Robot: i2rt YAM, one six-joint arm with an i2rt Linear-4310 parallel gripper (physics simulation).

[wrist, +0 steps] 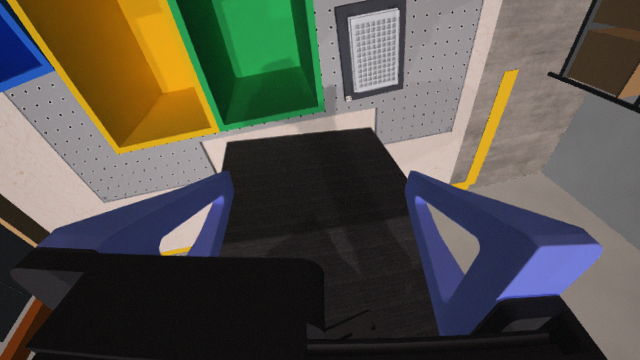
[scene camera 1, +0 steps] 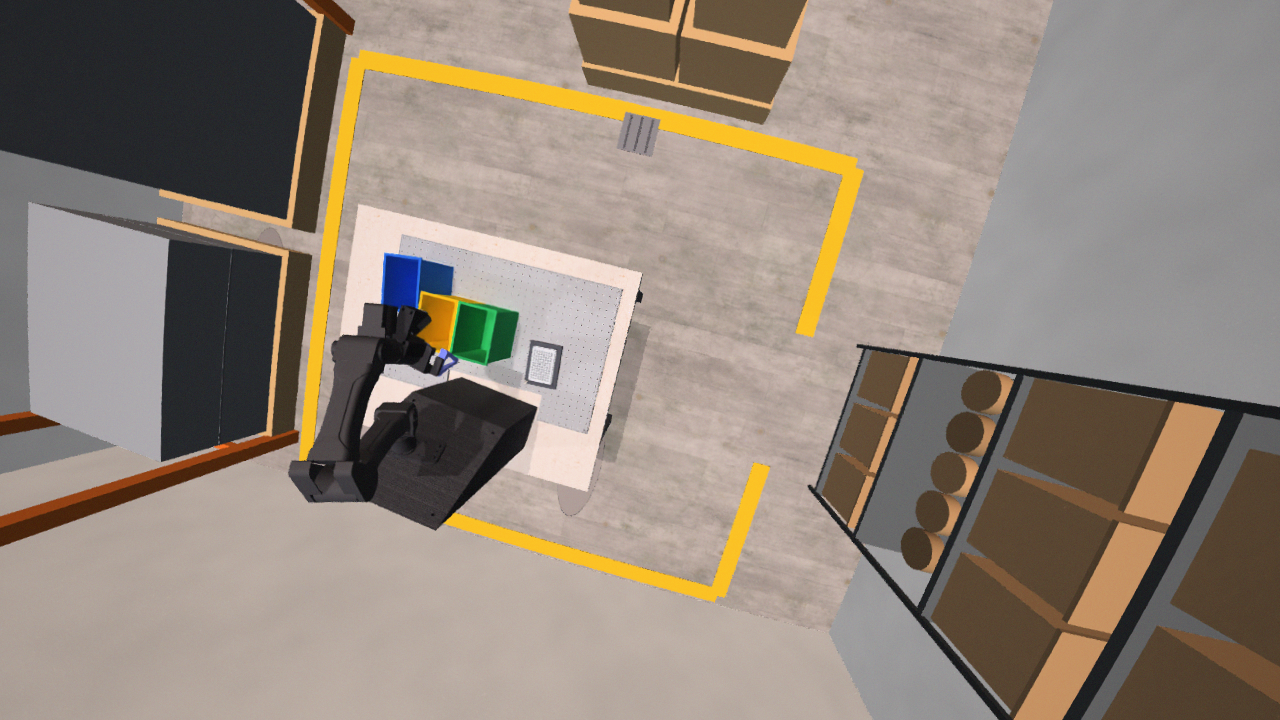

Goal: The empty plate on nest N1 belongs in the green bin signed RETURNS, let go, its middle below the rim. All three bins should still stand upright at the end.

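Places are measured from the arm's base along level axes (x left, y up, z ahead), in metres.
Where they show: gripper, fingertip midpoint: [wrist: 319,180] [scene camera 1: 443,354]; arm's base at its link origin: [scene camera 1: 404,446].
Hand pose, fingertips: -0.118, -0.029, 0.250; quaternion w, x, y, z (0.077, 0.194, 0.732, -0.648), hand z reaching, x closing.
Observation:
Things, the pixels of their centre, and the offset from my fingertips, as dx, dy, dz. Level surfaces: height alone.
- light grey gridded plate at the middle of its body: [wrist: 375,53] [scene camera 1: 542,365] -0.146, -0.341, -0.078
- dark nest at the middle of its body: [wrist: 372,51] [scene camera 1: 543,364] -0.146, -0.352, -0.078
- green bin at the middle of its body: [wrist: 254,27] [scene camera 1: 486,332] +0.018, -0.270, +0.046
- yellow bin at the middle of its body: [wrist: 155,48] [scene camera 1: 451,322] +0.144, -0.270, +0.080
- blue bin at the middle of its body: [scene camera 1: 419,286] +0.253, -0.270, +0.209
- table at its surface level: dy -0.373
- perforated grey board at its surface level: dy -0.360
A light grey gridded plate [scene camera 1: 542,365] [wrist: 376,50] lies flat in the dark nest [scene camera 1: 558,366] [wrist: 342,40], right of the bins. The green bin [scene camera 1: 484,333] [wrist: 265,45] stands upright between the nest and the yellow bin [scene camera 1: 435,320] [wrist: 145,55]. The blue bin [scene camera 1: 401,279] [wrist: 15,55] stands upright at the left. No sign text is readable. My gripper [scene camera 1: 447,360] [wrist: 319,180] is open, with nothing between its blue fingers. In the scene view it appears near the front of the yellow and green bins, left of the plate and apart from it.
The black pedestal [scene camera 1: 474,420] [wrist: 300,170] is at the front of the table [scene camera 1: 501,248]. A perforated grey board [scene camera 1: 581,313] [wrist: 430,100] lies under the bins and nest. The yellow and green bins stand close side by side. A rack [scene camera 1: 1167,537] with boxes is far right.

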